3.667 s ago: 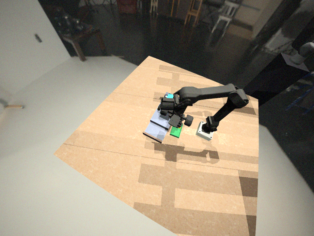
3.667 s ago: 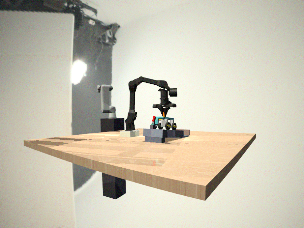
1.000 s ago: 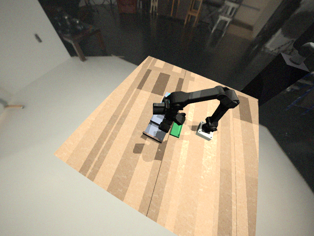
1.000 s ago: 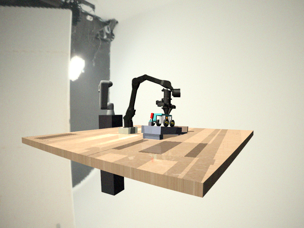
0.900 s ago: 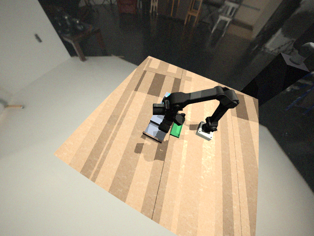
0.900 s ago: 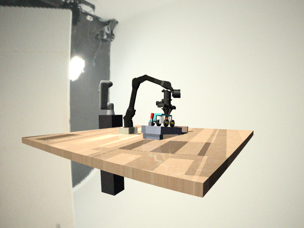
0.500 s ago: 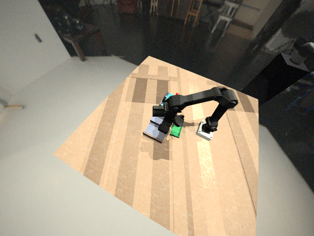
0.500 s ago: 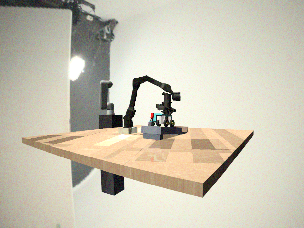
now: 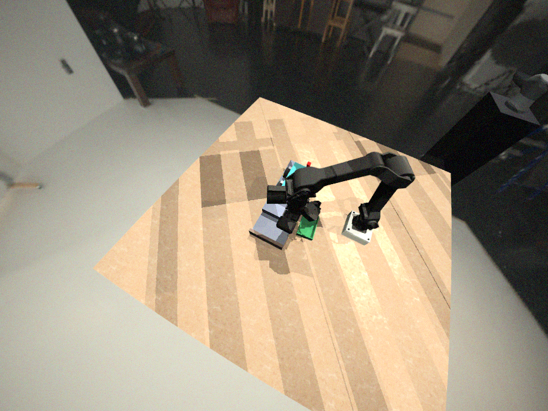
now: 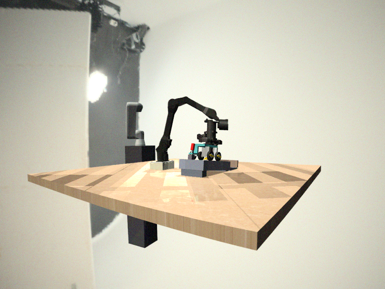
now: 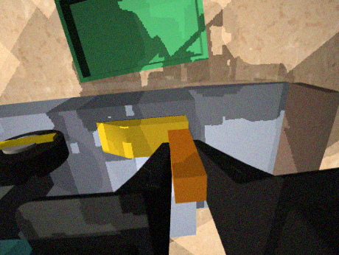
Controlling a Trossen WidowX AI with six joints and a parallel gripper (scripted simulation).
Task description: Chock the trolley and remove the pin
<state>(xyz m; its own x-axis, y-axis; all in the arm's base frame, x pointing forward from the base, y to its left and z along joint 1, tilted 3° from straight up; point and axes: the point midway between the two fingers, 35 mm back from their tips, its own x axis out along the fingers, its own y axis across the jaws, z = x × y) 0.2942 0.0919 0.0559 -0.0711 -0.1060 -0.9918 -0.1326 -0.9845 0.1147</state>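
Right now my gripper tip is 24 cm to the left of the red-headed stop pin and 4 cm below it. From my gripper tip the other things lie so: yellow chock 2 cm to the right, 1 cm below; green tray 8 cm behind, 2 cm to the right, 9 cm below; dark ramp lip 7 cm ahead, 11 cm to the left, 6 cm below.
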